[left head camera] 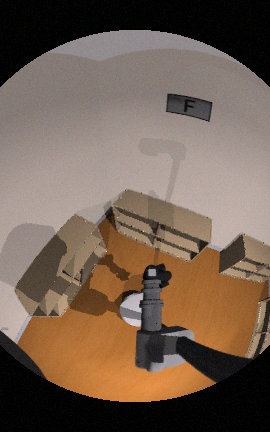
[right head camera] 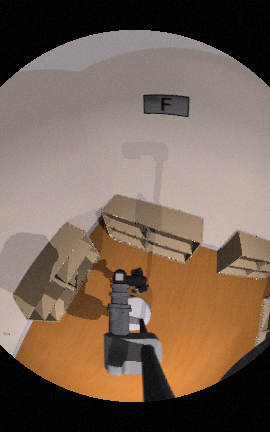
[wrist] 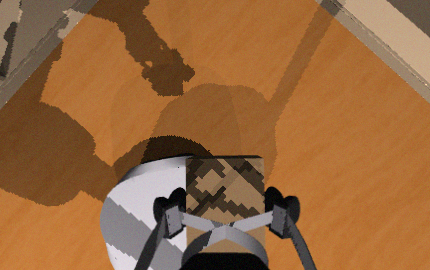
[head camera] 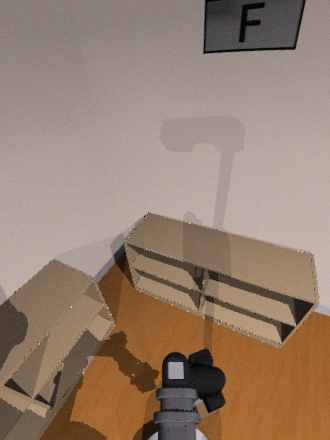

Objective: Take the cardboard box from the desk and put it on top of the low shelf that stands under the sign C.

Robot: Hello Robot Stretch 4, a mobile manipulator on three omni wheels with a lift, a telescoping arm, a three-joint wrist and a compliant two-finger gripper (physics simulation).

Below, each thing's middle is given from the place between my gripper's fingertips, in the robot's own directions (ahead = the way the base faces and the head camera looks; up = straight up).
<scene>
My hand is 30 mm below the brown cardboard box (wrist: 229, 188).
</scene>
